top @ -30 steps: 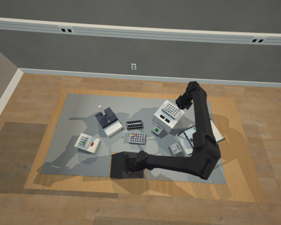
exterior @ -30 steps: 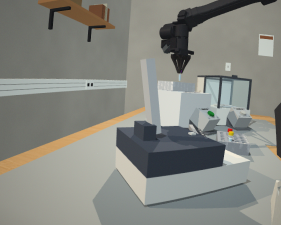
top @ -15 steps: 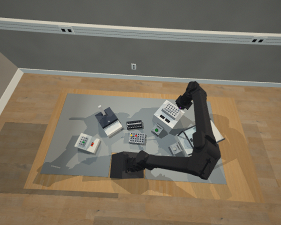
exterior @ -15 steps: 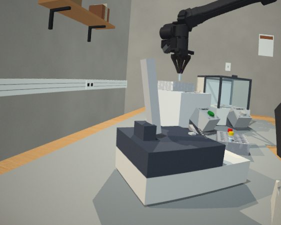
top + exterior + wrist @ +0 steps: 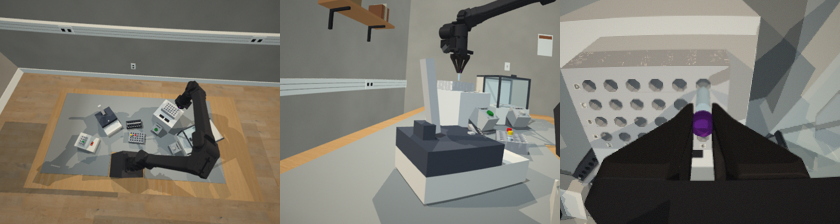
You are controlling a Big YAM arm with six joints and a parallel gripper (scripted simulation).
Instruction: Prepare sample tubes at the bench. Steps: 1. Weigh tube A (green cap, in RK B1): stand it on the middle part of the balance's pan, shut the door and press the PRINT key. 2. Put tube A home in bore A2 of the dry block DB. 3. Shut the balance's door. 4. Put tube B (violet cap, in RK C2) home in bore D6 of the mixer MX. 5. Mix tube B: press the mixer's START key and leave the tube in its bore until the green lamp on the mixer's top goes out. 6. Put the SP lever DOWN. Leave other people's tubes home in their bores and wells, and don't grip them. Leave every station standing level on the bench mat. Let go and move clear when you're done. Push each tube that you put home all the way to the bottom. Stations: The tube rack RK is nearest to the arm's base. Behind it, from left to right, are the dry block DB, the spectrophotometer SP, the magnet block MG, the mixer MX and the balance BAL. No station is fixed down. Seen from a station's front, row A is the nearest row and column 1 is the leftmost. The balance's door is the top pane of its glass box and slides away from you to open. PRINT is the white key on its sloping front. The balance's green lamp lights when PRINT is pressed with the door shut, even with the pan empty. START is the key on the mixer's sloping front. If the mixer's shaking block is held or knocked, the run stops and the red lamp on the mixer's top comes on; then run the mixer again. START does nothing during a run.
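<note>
Right now my hand is 20 mm above the violet-capped tube B. The rest, counted from my hand: balance door: 240 mm behind, 50 mm to the right; then mixer block: 60 mm below, 50 mm to the left, 10 mm ahead; then green start key: 180 mm to the left, 140 mm below, 110 mm behind.
</note>
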